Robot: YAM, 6 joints.
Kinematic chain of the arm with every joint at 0, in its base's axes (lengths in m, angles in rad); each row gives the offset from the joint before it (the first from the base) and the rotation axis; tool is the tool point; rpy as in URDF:
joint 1: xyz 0 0 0.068 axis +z
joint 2: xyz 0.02 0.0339 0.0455 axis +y
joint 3: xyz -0.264 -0.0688 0 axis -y
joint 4: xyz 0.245 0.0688 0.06 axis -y
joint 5: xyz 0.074 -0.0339 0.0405 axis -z
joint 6: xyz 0.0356 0 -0.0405 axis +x
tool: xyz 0 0 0 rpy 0 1.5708 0
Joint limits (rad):
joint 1: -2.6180..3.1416
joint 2: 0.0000..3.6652
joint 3: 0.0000..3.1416
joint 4: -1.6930..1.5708
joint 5: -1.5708..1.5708
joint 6: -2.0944..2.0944
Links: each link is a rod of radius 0.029 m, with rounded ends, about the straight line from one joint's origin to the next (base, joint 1, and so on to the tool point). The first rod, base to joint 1, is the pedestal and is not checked.
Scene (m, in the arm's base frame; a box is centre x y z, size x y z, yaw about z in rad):
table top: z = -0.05
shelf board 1: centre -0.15 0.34 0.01 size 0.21 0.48 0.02 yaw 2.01
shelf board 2: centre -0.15 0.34 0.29 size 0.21 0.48 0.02 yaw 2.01
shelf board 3: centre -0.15 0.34 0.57 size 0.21 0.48 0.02 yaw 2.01
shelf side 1: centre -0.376 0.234 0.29 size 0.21 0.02 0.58 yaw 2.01
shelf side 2: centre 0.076 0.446 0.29 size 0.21 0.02 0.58 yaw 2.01
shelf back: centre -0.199 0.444 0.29 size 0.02 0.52 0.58 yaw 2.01
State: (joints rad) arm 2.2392 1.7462 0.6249 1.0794 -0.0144 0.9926
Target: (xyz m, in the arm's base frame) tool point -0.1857 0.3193 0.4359
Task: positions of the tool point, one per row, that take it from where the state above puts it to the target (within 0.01 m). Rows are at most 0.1 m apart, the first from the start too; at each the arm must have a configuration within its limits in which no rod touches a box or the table.
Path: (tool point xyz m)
1: -0.1806 0.1872 0.1838
2: -0.1411 0.1197 0.1743
3: -0.1506 0.1513 0.2557
4: -0.1373 0.1629 0.3461
5: -0.1053 0.1482 0.4359
6: -0.1338 0.2012 0.4486
7: -0.1611 0.2590 0.4488
8: -0.1857 0.3193 0.4359

